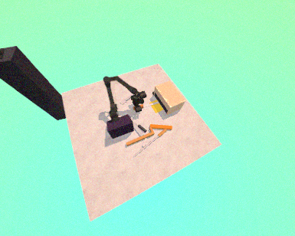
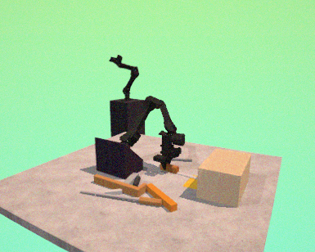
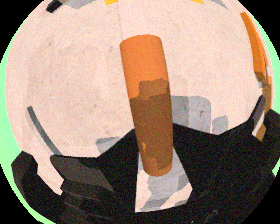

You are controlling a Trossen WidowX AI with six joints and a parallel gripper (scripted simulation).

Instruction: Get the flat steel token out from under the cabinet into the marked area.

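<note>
Now: gripper tip 3 cm past the dark-handled tool and 21 cm to the left of it. From my gripper tip the other things lie so: orange bar: 18 cm ahead, 28 cm to the right, 1 cm above.
</note>
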